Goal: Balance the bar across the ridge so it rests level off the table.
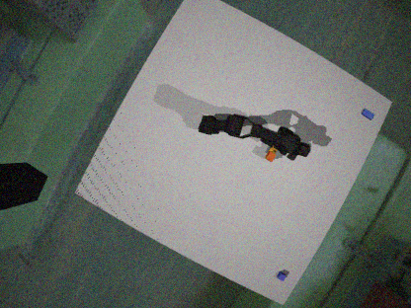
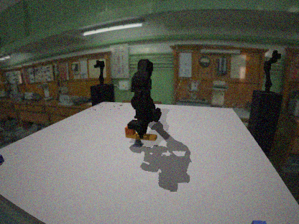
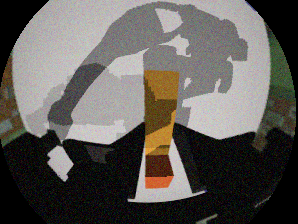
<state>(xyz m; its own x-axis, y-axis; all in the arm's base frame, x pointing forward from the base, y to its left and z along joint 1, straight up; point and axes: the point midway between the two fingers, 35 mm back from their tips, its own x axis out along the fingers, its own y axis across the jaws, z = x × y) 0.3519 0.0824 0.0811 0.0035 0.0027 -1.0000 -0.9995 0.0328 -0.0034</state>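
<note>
Now: the bar 4 cm to the right of my gripper tip and 1 cm above it.
</note>
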